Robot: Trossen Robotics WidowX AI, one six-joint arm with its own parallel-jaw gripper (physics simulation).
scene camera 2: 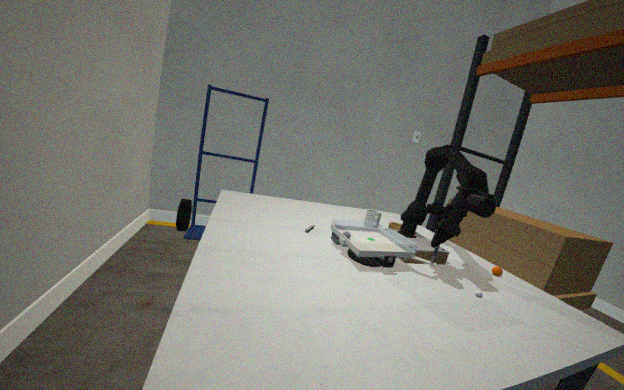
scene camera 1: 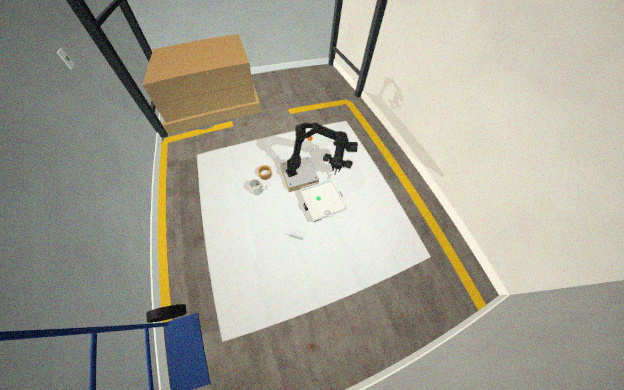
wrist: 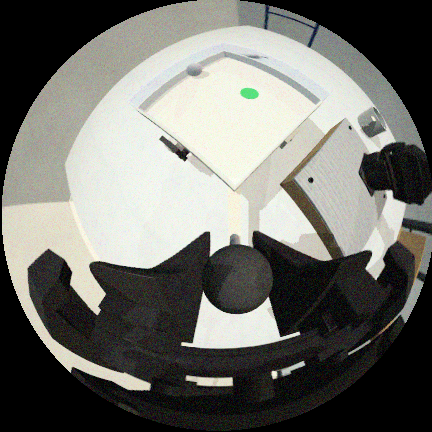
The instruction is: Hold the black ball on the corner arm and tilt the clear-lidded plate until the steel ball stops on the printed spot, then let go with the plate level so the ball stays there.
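The plate (scene camera 1: pixel 332 192) (scene camera 2: pixel 382 254) (wrist: pixel 227 132) has a pale floor, low walls and a clear lid. Its printed green spot (scene camera 1: pixel 318 198) (scene camera 2: pixel 371 239) (wrist: pixel 249 93) shows through the lid. The steel ball (scene camera 1: pixel 327 212) (scene camera 2: pixel 347 235) (wrist: pixel 194 69) is away from the spot, at the wall on the upper left in the wrist view. A pale corner arm (wrist: pixel 234 212) runs from the plate's near corner to the black ball (wrist: pixel 237 280). My gripper (scene camera 1: pixel 337 170) (scene camera 2: pixel 435 245) (wrist: pixel 231 235) is shut on the black ball, one finger at each side. The plate's exact tilt is hard to tell.
The arm's base block (scene camera 1: pixel 305 176) (scene camera 2: pixel 440 257) (wrist: pixel 332 185) stands close beside the plate. A grey mug (scene camera 1: pixel 256 186) (scene camera 2: pixel 372 218) (wrist: pixel 371 121) and a tan ring (scene camera 1: pixel 265 178) stand beyond it. An orange ball (scene camera 1: pixel 310 138) (scene camera 2: pixel 496 271) and a pen-like object (scene camera 1: pixel 294 236) (scene camera 2: pixel 310 228) lie on the table.
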